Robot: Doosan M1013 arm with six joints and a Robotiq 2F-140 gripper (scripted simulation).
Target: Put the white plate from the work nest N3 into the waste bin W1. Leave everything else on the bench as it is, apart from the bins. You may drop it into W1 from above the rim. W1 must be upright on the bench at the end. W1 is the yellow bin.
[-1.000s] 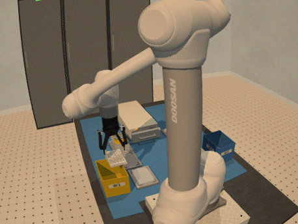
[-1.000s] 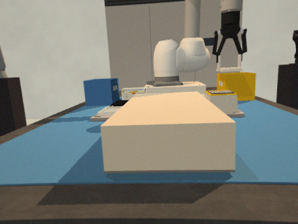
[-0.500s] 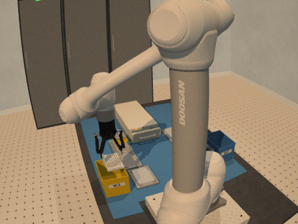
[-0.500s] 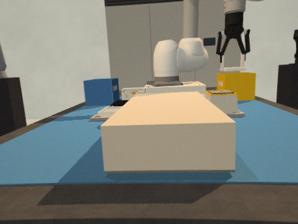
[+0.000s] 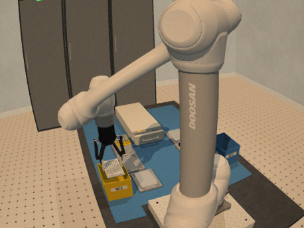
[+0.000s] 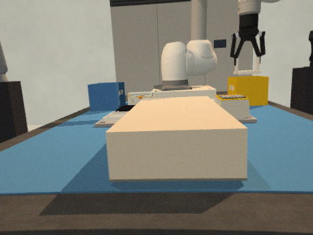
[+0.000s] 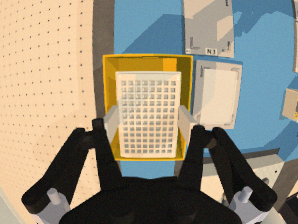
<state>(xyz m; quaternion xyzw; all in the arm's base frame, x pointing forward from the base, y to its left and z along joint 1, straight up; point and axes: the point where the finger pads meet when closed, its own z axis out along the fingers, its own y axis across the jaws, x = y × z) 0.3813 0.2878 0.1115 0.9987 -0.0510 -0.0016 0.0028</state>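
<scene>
Now: the white plate 20 mm below my hand. The rest, counted from my hand: yellow bin W1: 130 mm below; flat tray: 160 mm to the right, 150 mm below, 20 mm behind; yellow well plate: 320 mm ahead, 180 mm to the right, 110 mm below.
</scene>
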